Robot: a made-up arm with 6 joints. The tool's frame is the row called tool. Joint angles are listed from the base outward.
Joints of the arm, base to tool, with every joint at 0 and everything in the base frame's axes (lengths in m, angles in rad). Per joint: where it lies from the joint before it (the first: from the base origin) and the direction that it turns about. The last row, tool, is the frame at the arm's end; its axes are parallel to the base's.
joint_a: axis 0 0 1 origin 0 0 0.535
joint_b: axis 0 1 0 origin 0.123 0 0
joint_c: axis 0 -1 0 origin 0 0 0.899
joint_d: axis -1 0 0 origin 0 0 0.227
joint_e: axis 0 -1 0 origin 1.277 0 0
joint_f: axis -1 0 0 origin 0.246 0 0
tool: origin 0 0 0
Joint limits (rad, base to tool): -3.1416..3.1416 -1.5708..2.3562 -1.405..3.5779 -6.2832..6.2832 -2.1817..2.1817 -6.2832..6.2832
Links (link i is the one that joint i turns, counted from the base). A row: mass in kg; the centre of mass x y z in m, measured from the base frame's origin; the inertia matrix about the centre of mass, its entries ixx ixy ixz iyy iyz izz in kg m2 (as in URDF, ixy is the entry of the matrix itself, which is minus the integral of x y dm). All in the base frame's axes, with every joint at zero. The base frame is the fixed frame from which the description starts. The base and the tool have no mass.
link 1: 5.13; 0.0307 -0.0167 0.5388; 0.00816 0 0 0.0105 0 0.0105
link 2: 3.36; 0.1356 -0.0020 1.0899; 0.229 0 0 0.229 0 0.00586
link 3: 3.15; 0.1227 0.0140 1.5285; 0.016 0 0 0.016 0 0.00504
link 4: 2.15; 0.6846 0.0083 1.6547; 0.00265 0 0 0.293 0 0.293
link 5: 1.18; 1.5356 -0.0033 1.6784; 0.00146 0 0 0.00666 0 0.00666
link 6: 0.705; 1.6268 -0.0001 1.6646; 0.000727 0 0 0.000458 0 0.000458
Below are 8 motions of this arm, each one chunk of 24 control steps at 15 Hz.
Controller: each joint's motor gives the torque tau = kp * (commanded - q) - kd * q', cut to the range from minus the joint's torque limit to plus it. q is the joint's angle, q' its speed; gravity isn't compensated. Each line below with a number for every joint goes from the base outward.
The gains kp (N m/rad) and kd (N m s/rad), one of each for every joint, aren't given. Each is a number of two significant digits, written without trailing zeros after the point. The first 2 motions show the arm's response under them.
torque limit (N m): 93 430 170 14 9.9 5.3
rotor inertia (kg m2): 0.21 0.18 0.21 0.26 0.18 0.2
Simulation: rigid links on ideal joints. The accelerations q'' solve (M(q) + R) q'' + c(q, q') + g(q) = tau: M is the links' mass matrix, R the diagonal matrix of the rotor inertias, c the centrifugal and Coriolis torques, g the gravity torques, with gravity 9.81 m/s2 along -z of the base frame. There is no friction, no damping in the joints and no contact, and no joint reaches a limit. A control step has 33 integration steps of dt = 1/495 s. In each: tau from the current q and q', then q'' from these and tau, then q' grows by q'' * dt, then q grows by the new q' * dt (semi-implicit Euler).
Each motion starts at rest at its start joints. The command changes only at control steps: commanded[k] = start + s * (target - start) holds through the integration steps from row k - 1 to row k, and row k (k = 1, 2, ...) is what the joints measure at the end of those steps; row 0 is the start. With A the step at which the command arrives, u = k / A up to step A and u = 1 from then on. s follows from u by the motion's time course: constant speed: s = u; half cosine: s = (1 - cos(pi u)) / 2; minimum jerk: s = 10 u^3 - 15 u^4 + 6 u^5; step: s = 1 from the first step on.
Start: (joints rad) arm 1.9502 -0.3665 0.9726 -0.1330 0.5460 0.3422
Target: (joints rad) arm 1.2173 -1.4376 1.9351 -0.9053 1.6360 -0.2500
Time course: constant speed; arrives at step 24
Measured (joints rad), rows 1 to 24:
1: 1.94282 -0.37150 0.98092 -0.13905 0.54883 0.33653
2: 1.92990 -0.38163 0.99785 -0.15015 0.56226 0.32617
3: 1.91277 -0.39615 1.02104 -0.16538 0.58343 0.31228
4: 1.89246 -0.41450 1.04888 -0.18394 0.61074 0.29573
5: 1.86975 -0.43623 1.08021 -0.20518 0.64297 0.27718
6: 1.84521 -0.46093 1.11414 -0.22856 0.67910 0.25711
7: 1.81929 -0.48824 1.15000 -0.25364 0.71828 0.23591
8: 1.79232 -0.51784 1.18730 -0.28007 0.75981 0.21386
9: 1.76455 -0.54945 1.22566 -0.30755 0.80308 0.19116
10: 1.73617 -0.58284 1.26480 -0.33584 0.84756 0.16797
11: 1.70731 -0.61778 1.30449 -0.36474 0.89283 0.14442
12: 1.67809 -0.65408 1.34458 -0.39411 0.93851 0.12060
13: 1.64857 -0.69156 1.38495 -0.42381 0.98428 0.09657
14: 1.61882 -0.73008 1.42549 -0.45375 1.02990 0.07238
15: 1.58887 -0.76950 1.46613 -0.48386 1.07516 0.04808
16: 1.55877 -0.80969 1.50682 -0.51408 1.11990 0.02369
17: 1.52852 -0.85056 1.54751 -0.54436 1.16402 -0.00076
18: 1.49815 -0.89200 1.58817 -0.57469 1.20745 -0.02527
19: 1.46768 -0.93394 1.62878 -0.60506 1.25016 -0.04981
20: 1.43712 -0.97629 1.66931 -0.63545 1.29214 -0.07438
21: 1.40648 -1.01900 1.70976 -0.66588 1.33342 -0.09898
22: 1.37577 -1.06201 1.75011 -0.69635 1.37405 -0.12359
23: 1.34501 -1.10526 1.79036 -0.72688 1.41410 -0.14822
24: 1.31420 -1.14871 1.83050 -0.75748 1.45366 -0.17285
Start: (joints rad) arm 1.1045 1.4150 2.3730 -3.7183 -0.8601 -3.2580
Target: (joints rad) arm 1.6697 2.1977 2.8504 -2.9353 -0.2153 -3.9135
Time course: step
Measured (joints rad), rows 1 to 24:
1: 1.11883 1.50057 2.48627 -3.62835 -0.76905 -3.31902
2: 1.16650 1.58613 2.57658 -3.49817 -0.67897 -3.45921
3: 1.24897 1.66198 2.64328 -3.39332 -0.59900 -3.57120
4: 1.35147 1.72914 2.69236 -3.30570 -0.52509 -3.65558
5: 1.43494 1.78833 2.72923 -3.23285 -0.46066 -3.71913
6: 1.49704 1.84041 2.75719 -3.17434 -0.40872 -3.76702
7: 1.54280 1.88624 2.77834 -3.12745 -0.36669 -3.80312
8: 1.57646 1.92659 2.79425 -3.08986 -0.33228 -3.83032
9: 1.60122 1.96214 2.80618 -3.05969 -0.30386 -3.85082
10: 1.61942 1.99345 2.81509 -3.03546 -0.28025 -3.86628
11: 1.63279 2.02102 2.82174 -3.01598 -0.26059 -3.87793
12: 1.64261 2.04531 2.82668 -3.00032 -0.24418 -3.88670
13: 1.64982 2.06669 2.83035 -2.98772 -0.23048 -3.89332
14: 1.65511 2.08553 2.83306 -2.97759 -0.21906 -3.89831
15: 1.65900 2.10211 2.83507 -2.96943 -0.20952 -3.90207
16: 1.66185 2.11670 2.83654 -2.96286 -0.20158 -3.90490
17: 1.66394 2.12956 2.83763 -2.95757 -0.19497 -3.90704
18: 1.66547 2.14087 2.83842 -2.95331 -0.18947 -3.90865
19: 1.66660 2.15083 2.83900 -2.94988 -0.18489 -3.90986
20: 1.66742 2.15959 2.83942 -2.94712 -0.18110 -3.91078
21: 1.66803 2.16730 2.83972 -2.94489 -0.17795 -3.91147
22: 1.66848 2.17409 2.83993 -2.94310 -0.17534 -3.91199
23: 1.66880 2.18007 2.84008 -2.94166 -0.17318 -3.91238
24: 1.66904 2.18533 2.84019 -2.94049 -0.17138 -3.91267
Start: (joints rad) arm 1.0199 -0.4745 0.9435 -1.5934 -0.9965 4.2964
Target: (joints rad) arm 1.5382 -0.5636 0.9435 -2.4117 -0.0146 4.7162
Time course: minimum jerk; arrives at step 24
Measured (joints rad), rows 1 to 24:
1: 1.01997 -0.47579 0.94383 -1.59253 -1.00443 4.29644
2: 1.02058 -0.47722 0.94443 -1.59282 -1.01280 4.29689
3: 1.02241 -0.47860 0.94487 -1.59469 -1.01801 4.29832
4: 1.02621 -0.48000 0.94518 -1.59914 -1.01908 4.30135
5: 1.03271 -0.48154 0.94540 -1.60717 -1.01505 4.30656
6: 1.04250 -0.48329 0.94554 -1.61968 -1.00501 4.31446
7: 1.05601 -0.48536 0.94565 -1.63735 -0.98826 4.32539
8: 1.07346 -0.48779 0.94574 -1.66064 -0.96432 4.33952
9: 1.09485 -0.49065 0.94584 -1.68971 -0.93301 4.35688
10: 1.12000 -0.49394 0.94595 -1.72445 -0.89447 4.37730
11: 1.14854 -0.49768 0.94608 -1.76446 -0.84911 4.40049
12: 1.17992 -0.50184 0.94625 -1.80910 -0.79765 4.42599
13: 1.21345 -0.50637 0.94644 -1.85751 -0.74104 4.45326
14: 1.24837 -0.51121 0.94666 -1.90864 -0.68045 4.48164
15: 1.28380 -0.51626 0.94688 -1.96133 -0.61722 4.51045
16: 1.31888 -0.52145 0.94710 -2.01430 -0.55280 4.53896
17: 1.35273 -0.52666 0.94730 -2.06631 -0.48869 4.56647
18: 1.38454 -0.53179 0.94747 -2.11610 -0.42638 4.59230
19: 1.41357 -0.53674 0.94760 -2.16258 -0.36729 4.61587
20: 1.43925 -0.54141 0.94770 -2.20479 -0.31267 4.63671
21: 1.46119 -0.54574 0.94776 -2.24203 -0.26351 4.65449
22: 1.47922 -0.54967 0.94779 -2.27390 -0.22048 4.66908
23: 1.49346 -0.55318 0.94780 -2.30038 -0.18382 4.68059
24: 1.50434 -0.55628 0.94780 -2.32189 -0.15324 4.68935

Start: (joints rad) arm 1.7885 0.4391 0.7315 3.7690 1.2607 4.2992
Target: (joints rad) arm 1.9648 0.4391 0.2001 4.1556 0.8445 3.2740
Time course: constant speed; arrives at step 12
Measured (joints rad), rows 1 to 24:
1: 1.79135 0.44047 0.71848 3.77403 1.26024 4.28016
2: 1.79722 0.44232 0.69670 3.78312 1.25452 4.24470
3: 1.80534 0.44409 0.66911 3.79637 1.24312 4.19689
4: 1.81514 0.44575 0.63719 3.81306 1.22705 4.13978
5: 1.82618 0.44730 0.60205 3.83257 1.20718 4.07567
6: 1.83816 0.44874 0.56451 3.85437 1.18419 4.00628
7: 1.85083 0.45006 0.52518 3.87805 1.15868 3.93293
8: 1.86402 0.45128 0.48453 3.90327 1.13110 3.85660
9: 1.87760 0.45239 0.44289 3.92976 1.10184 3.77801
10: 1.89147 0.45340 0.40053 3.95728 1.07119 3.69774
11: 1.90556 0.45432 0.35763 3.98567 1.03942 3.61619
12: 1.91981 0.45516 0.31434 4.01477 1.00670 3.53368
13: 1.93147 0.45640 0.28104 4.03735 0.97871 3.46974
14: 1.94018 0.45736 0.25623 4.05588 0.95568 3.42155
15: 1.94662 0.45811 0.23775 4.07111 0.93682 3.38524
16: 1.95138 0.45870 0.22400 4.08361 0.92137 3.35788
17: 1.95490 0.45916 0.21376 4.09386 0.90871 3.33725
18: 1.95749 0.45952 0.20613 4.10225 0.89835 3.32171
19: 1.95941 0.45982 0.20046 4.10911 0.88986 3.31000
20: 1.96083 0.46006 0.19623 4.11472 0.88292 3.30117
21: 1.96187 0.46025 0.19308 4.11930 0.87724 3.29452
22: 1.96264 0.46041 0.19074 4.12303 0.87259 3.28950
23: 1.96321 0.46055 0.18900 4.12606 0.86880 3.28573
24: 1.96363 0.46066 0.18770 4.12854 0.86570 3.28288

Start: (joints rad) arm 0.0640 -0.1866 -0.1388 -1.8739 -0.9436 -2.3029
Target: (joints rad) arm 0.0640 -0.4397 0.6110 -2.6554 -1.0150 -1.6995
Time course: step
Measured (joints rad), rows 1 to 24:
1: 0.06376 -0.20912 -0.10492 -1.90157 -0.93455 -2.24128
2: 0.06357 -0.23128 0.03715 -1.98472 -0.92572 -2.11063
3: 0.06356 -0.25678 0.18091 -2.11559 -0.93636 -2.00930
4: 0.06374 -0.27990 0.28909 -2.22152 -0.95358 -1.93296
5: 0.06390 -0.30029 0.36989 -2.30608 -0.97014 -1.87545
6: 0.06401 -0.31819 0.43024 -2.37370 -0.98473 -1.83211
7: 0.06408 -0.33388 0.47530 -2.42787 -0.99707 -1.79945
8: 0.06411 -0.34763 0.50896 -2.47132 -1.00725 -1.77485
9: 0.06413 -0.35969 0.53410 -2.50622 -1.01555 -1.75630
10: 0.06413 -0.37027 0.55288 -2.53426 -1.02225 -1.74233
11: 0.06413 -0.37955 0.56691 -2.55682 -1.02764 -1.73180
12: 0.06412 -0.38771 0.57740 -2.57498 -1.03195 -1.72387
13: 0.06411 -0.39488 0.58524 -2.58960 -1.03541 -1.71789
14: 0.06410 -0.40118 0.59110 -2.60138 -1.03817 -1.71338
15: 0.06408 -0.40673 0.59548 -2.61087 -1.04039 -1.70999
16: 0.06407 -0.41162 0.59876 -2.61852 -1.04217 -1.70743
17: 0.06406 -0.41593 0.60121 -2.62469 -1.04359 -1.70550
18: 0.06405 -0.41973 0.60304 -2.62966 -1.04474 -1.70405
19: 0.06405 -0.42308 0.60442 -2.63367 -1.04567 -1.70295
20: 0.06404 -0.42603 0.60545 -2.63691 -1.04642 -1.70213
21: 0.06403 -0.42864 0.60622 -2.63952 -1.04703 -1.70150
22: 0.06403 -0.43094 0.60680 -2.64163 -1.04752 -1.70104
23: 0.06402 -0.43297 0.60724 -2.64333 -1.04792 -1.70068
24: 0.06402 -0.43476 0.60757 -2.64470 -1.04825 -1.70042

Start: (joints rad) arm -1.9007 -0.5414 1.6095 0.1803 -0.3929 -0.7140
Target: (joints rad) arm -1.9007 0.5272 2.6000 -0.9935 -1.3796 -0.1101
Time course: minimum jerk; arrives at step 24
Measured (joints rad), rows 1 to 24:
1: -1.90069 -0.54333 1.61206 0.18017 -0.39301 -0.71391
2: -1.90069 -0.54504 1.61594 0.17919 -0.39028 -0.71321
3: -1.90069 -0.54519 1.62163 0.17602 -0.38946 -0.71112
4: -1.90068 -0.54288 1.63076 0.16919 -0.39198 -0.70674
5: -1.90067 -0.53718 1.64485 0.15723 -0.39887 -0.69921
6: -1.90066 -0.52724 1.66514 0.13890 -0.41110 -0.68783
7: -1.90064 -0.51232 1.69250 0.11320 -0.42943 -0.67211
8: -1.90062 -0.49188 1.72737 0.07952 -0.45441 -0.65176
9: -1.90058 -0.46556 1.76975 0.03761 -0.48631 -0.62679
10: -1.90055 -0.43327 1.81925 -0.01235 -0.52511 -0.59740
11: -1.90050 -0.39517 1.87511 -0.06983 -0.57051 -0.56404
12: -1.90047 -0.35162 1.93624 -0.13393 -0.62193 -0.52735
13: -1.90044 -0.30324 2.00130 -0.20345 -0.67854 -0.48813
14: -1.90042 -0.25086 2.06875 -0.27692 -0.73927 -0.44730
15: -1.90043 -0.19545 2.13694 -0.35269 -0.80287 -0.40586
16: -1.90045 -0.13812 2.20418 -0.42901 -0.86795 -0.36485
17: -1.90050 -0.08008 2.26880 -0.50405 -0.93300 -0.32529
18: -1.90056 -0.02253 2.32926 -0.57606 -0.99653 -0.28814
19: -1.90063 0.03335 2.38422 -0.64341 -1.05707 -0.25424
20: -1.90070 0.08647 2.43259 -0.70472 -1.11333 -0.22427
21: -1.90077 0.13595 2.47365 -0.75892 -1.16423 -0.19870
22: -1.90082 0.18111 2.50714 -0.80539 -1.20904 -0.17771
23: -1.90086 0.22163 2.53332 -0.84406 -1.24745 -0.16118
24: -1.90088 0.25756 2.55309 -0.87548 -1.27967 -0.14858

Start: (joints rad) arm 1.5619 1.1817 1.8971 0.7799 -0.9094 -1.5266
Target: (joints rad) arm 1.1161 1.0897 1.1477 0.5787 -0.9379 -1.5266
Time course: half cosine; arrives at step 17
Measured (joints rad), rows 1 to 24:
1: 1.56129 1.18441 1.89413 0.77837 -0.91637 -1.52663
2: 1.55859 1.18699 1.88644 0.77528 -0.92520 -1.52666
3: 1.55251 1.18875 1.87305 0.77117 -0.93207 -1.52668
4: 1.54220 1.18966 1.85262 0.76567 -0.93739 -1.52670
5: 1.52721 1.18971 1.82447 0.75855 -0.94164 -1.52671
6: 1.50748 1.18895 1.78855 0.74969 -0.94515 -1.52671
7: 1.48325 1.18741 1.74532 0.73913 -0.94818 -1.52671
8: 1.45502 1.18516 1.69569 0.72701 -0.95092 -1.52672
9: 1.42348 1.18230 1.64094 0.71359 -0.95352 -1.52671
10: 1.38950 1.17892 1.58263 0.69920 -0.95610 -1.52671
11: 1.35408 1.17515 1.52251 0.68425 -0.95876 -1.52671
12: 1.31829 1.17110 1.46248 0.66919 -0.96156 -1.52671
13: 1.28327 1.16693 1.40446 0.65446 -0.96453 -1.52671
14: 1.25015 1.16275 1.35032 0.64051 -0.96766 -1.52671
15: 1.22005 1.15872 1.30183 0.62777 -0.97089 -1.52672
16: 1.19399 1.15496 1.26060 0.61661 -0.97414 -1.52672
17: 1.17288 1.15161 1.22796 0.60736 -0.97728 -1.52673
18: 1.15690 1.14862 1.20351 0.59994 -0.97973 -1.52673
19: 1.14526 1.14585 1.18530 0.59394 -0.98109 -1.52673
20: 1.13690 1.14332 1.17175 0.58903 -0.98161 -1.52673
21: 1.13092 1.14102 1.16167 0.58502 -0.98156 -1.52672
22: 1.12666 1.13895 1.15416 0.58175 -0.98118 -1.52672
23: 1.12363 1.13708 1.14857 0.57908 -0.98061 -1.52672
24: 1.12146 1.13541 1.14440 0.57692 -0.97997 -1.52671

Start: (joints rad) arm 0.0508 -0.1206 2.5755 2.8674 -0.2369 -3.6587
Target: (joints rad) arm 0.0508 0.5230 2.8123 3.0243 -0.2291 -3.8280
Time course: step
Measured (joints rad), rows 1 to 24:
1: 0.05081 -0.05537 2.64082 2.89632 -0.25691 -3.69316
2: 0.05084 0.01176 2.68790 2.92151 -0.26728 -3.72634
3: 0.05082 0.07127 2.72287 2.94179 -0.27291 -3.75136
4: 0.05081 0.12393 2.74902 2.95812 -0.27685 -3.77021
5: 0.05080 0.17049 2.76859 2.97128 -0.27965 -3.78442
6: 0.05080 0.21167 2.78324 2.98188 -0.28167 -3.79512
7: 0.05079 0.24807 2.79421 2.99041 -0.28312 -3.80319
8: 0.05079 0.28026 2.80242 2.99729 -0.28417 -3.80927
9: 0.05079 0.30871 2.80858 3.00283 -0.28494 -3.81386
10: 0.05079 0.33385 2.81319 3.00729 -0.28550 -3.81731
11: 0.05079 0.35608 2.81665 3.01089 -0.28592 -3.81991
12: 0.05079 0.37572 2.81924 3.01378 -0.28624 -3.82187
13: 0.05079 0.39307 2.82118 3.01611 -0.28647 -3.82335
14: 0.05079 0.40841 2.82264 3.01798 -0.28666 -3.82447
15: 0.05079 0.42196 2.82373 3.01949 -0.28680 -3.82531
16: 0.05080 0.43394 2.82455 3.02071 -0.28691 -3.82594
17: 0.05080 0.44452 2.82516 3.02169 -0.28699 -3.82641
18: 0.05080 0.45387 2.82562 3.02248 -0.28706 -3.82677
19: 0.05080 0.46214 2.82597 3.02311 -0.28712 -3.82704
20: 0.05080 0.46944 2.82622 3.02362 -0.28716 -3.82725
21: 0.05080 0.47588 2.82642 3.02403 -0.28720 -3.82740
22: 0.05080 0.48158 2.82656 3.02436 -0.28723 -3.82752
23: 0.05080 0.48662 2.82667 3.02462 -0.28725 -3.82761
24: 0.05080 0.49107 2.82675 3.02483 -0.28727 -3.82767

